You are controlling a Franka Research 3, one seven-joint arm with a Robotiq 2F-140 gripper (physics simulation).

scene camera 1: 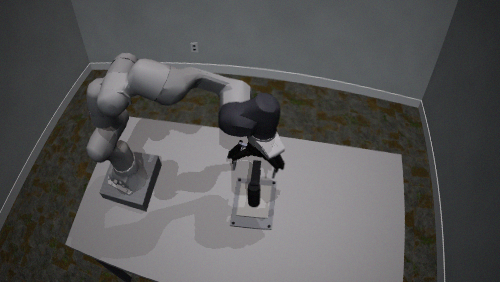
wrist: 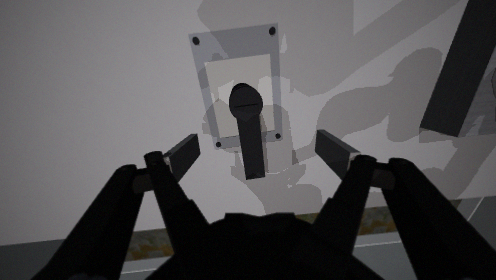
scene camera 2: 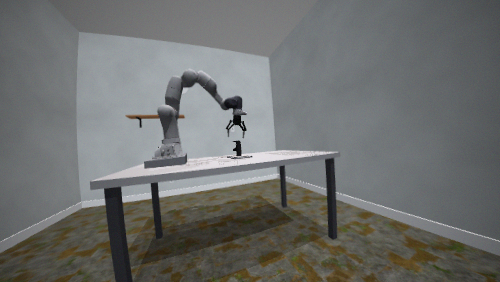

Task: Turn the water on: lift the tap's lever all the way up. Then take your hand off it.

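Observation:
The black tap [scene camera 1: 254, 196] [scene camera 2: 238, 149] [wrist: 245, 103] stands upright on a grey mounting plate [scene camera 1: 252, 223] [wrist: 234, 46]. Its flat lever [scene camera 1: 256, 172] [wrist: 252, 155] sticks out from the top of the body, toward the wrist in the wrist view. It looks about level in scene camera 2, though small there. My gripper [scene camera 1: 254, 169] [scene camera 2: 236, 135] [wrist: 256, 142] is open and empty, pointing down. Its fingers are a little above the tap in scene camera 2. In the wrist view they stand wide apart, one to each side of the lever, and touch nothing.
The tap's plate lies on a white table [scene camera 1: 340, 200] [scene camera 2: 215, 168]. The arm's base block [scene camera 1: 150, 181] [scene camera 2: 165, 161] [wrist: 452, 75] is on the same table, to the left in scene camera 1. A wooden shelf [scene camera 2: 142, 117] is on the wall behind the arm.

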